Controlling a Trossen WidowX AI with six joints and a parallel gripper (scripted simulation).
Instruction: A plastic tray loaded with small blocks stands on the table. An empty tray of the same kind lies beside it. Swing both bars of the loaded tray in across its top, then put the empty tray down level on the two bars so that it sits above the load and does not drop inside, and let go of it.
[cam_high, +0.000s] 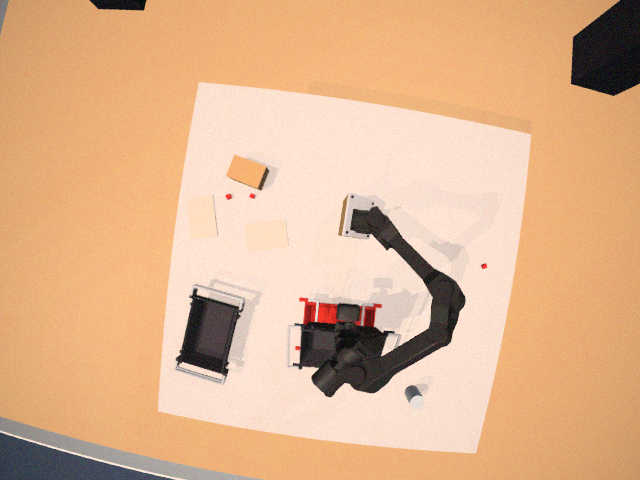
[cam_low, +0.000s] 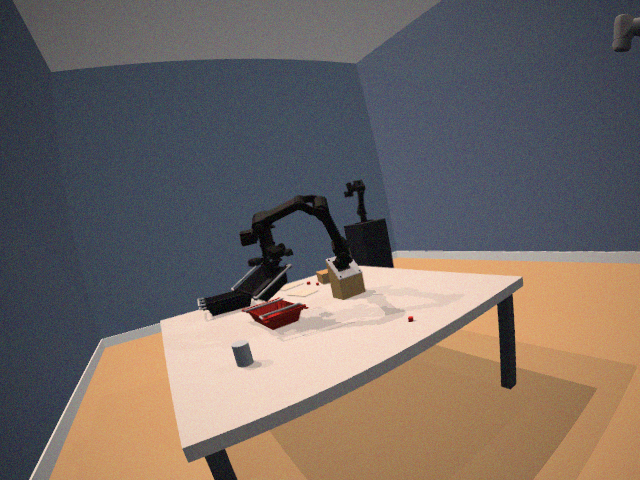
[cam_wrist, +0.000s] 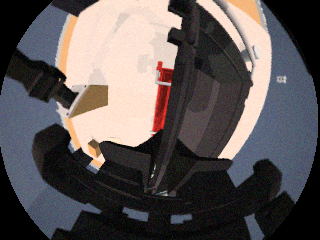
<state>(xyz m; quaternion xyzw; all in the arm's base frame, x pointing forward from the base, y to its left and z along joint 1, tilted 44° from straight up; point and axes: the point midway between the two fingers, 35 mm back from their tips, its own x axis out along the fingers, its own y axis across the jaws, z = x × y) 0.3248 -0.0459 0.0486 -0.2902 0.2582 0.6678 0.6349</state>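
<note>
My gripper tip is now 70 mm short of the black tray. Round my gripper tip: grey cylinder 280 mm ahead, 330 mm to the left, 150 mm below; then tan box 440 mm behind, 390 mm to the right, 150 mm below.
</note>
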